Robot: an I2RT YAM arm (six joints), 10 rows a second.
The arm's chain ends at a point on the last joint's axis. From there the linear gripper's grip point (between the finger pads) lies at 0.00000 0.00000 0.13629 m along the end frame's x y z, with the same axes.
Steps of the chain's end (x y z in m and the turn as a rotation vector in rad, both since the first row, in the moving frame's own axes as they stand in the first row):
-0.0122, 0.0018, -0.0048, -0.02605, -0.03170, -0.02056
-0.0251, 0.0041, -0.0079, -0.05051, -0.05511, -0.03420
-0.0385, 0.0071, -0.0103, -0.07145, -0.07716, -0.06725
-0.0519, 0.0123, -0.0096, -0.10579, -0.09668, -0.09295
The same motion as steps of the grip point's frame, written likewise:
-0.0165, 0.0054, -0.0049, -0.02605, -0.03170, -0.02056
-0.0325, 0.0111, -0.0083, -0.05051, -0.05511, -0.03420
-0.0487, 0.0172, -0.0111, -0.07145, -0.07716, -0.06725
-0.0643, 0.0273, -0.0110, -0.10579, -0.09668, -0.09295

